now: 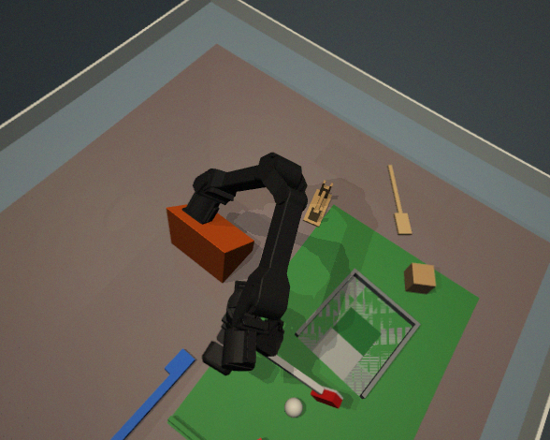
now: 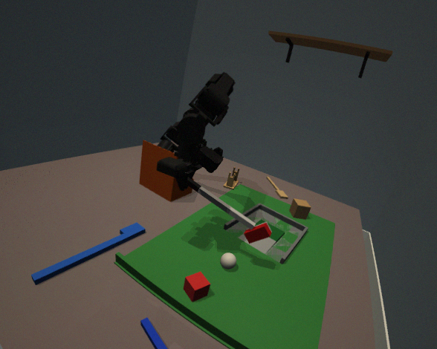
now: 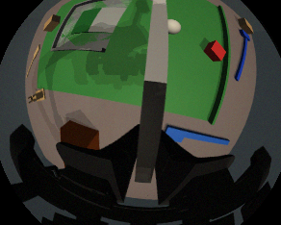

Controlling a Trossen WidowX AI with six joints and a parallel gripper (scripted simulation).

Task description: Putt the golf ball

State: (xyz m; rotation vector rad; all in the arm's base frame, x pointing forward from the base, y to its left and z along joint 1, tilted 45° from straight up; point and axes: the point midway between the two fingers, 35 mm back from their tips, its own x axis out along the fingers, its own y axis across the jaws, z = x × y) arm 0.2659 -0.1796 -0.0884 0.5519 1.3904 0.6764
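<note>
The red putter is 12 cm ahead of my gripper tip and 2 cm to the left of it. The rest, counted from my gripper tip: white golf ball (18 cm ahead, 13 cm below, 2 cm to the right); then red cube (17 cm ahead, 14 cm to the right, 13 cm below); then green mat (21 cm ahead, 16 cm to the left, 15 cm below).
</note>
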